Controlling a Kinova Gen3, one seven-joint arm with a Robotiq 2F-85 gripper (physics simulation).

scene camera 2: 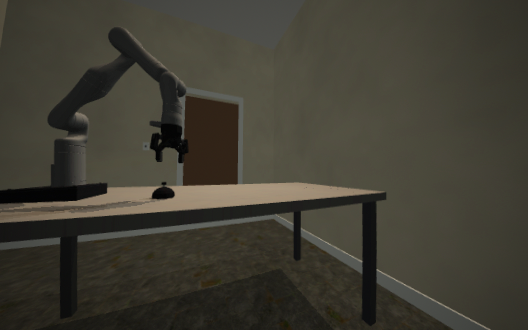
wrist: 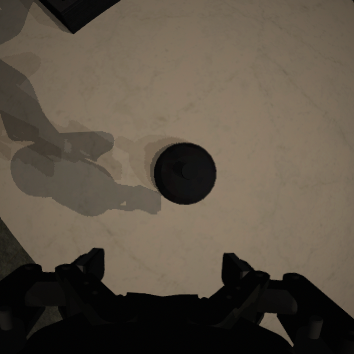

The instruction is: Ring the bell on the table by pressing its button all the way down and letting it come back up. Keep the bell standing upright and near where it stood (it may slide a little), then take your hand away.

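Places are measured from the arm's base along level axes (x ahead, y left, z up), in metres.
Pixels of known places: gripper, fingertip midpoint: [scene camera 2: 170,162] [wrist: 162,264]; arm's base, link origin: [scene camera 2: 70,185].
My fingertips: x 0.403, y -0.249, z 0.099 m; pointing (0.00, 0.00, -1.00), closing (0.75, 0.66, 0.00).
Ahead of a thing's pixels: the offset from my fingertips to its top centre. Level surfaces: height alone.
A dark domed bell {dx -0.029, dy +0.071, dz -0.081 m} [scene camera 2: 163,193] [wrist: 172,187] stands upright on the table {dz -0.148 m} [scene camera 2: 280,193] [wrist: 280,150]. Its small button {dx -0.029, dy +0.071, dz -0.081 m} [scene camera 2: 164,183] [wrist: 189,170] sticks up at the top of the dome. My gripper [scene camera 2: 170,160] [wrist: 162,264] is open and empty, fingers pointing down. In the scene view it hangs above the bell, slightly to the right, with a clear gap between the fingertips and the button. In the wrist view the bell lies ahead of the fingers, above the gap between them and a little to the right of its middle.
The robot's black base plate [scene camera 2: 90,191] [wrist: 75,15] is on the table to the left of the bell in the scene view and at the top left in the wrist view. The arm's shadow falls beside the bell. A brown door [scene camera 2: 211,142] is in the wall behind the table.
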